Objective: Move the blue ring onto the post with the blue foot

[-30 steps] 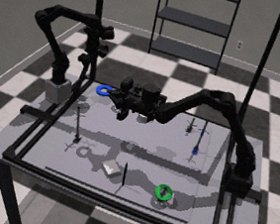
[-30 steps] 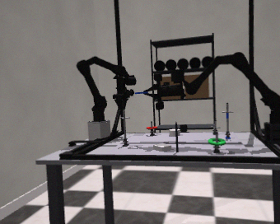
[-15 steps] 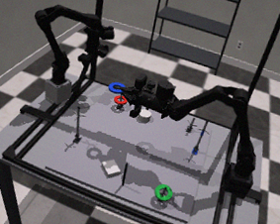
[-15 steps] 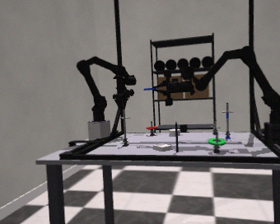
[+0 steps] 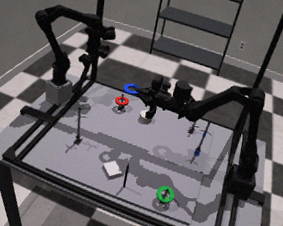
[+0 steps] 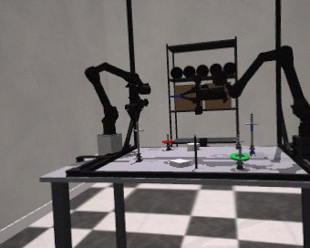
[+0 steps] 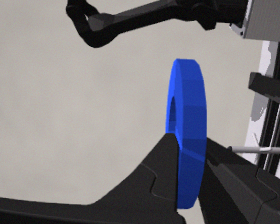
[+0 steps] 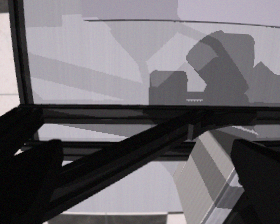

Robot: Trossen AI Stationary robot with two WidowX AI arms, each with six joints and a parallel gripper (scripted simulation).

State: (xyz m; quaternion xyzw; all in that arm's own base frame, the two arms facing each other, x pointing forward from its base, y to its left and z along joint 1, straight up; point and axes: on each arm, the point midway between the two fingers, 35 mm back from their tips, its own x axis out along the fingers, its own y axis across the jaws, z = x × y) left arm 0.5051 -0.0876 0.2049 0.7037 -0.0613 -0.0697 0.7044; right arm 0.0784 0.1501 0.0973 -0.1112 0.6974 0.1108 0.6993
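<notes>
The blue ring lies 34 cm to the left of my right hand, 20 cm ahead of it and 9 cm above it. The rest, counted from my right hand: white block (40 cm to the left, 38 cm ahead, 20 cm below).
</notes>
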